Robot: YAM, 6 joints.
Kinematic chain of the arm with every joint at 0, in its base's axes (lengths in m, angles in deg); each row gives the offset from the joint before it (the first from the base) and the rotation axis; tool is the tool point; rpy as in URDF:
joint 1: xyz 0 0 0.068 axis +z
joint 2: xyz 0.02 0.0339 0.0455 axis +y
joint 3: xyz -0.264 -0.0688 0 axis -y
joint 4: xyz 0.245 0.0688 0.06 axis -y
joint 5: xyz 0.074 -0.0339 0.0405 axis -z
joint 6: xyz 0.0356 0 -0.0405 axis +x
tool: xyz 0 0 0 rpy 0 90 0
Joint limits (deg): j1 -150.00..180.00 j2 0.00..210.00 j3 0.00..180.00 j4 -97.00..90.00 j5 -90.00..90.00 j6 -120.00..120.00
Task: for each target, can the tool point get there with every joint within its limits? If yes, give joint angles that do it. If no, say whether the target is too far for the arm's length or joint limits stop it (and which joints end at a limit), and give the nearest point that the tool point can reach.
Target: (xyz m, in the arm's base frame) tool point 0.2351 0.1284 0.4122
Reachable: yes | joints 29.39 66.12 65.79 -0.35 5.64 -74.80
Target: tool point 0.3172 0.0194 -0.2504
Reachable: yes | joints 2.77 183.50 75.70 46.19 -6.59 51.78
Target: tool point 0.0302 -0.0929 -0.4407
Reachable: no: joint limits stop it (at a limit: joint 2) | nearest point 0.0392 -0.1206 -0.3592 | short by 0.087 m
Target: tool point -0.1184 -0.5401 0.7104
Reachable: no: too far | nearest point -0.0935 -0.4267 0.5803 | short by 0.174 m
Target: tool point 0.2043 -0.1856 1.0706
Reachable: no: too far | nearest point 0.1345 -0.1222 0.7181 | short by 0.365 m
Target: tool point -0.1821 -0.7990 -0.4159
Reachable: no: too far | nearest point -0.1212 -0.5320 -0.2252 | short by 0.334 m
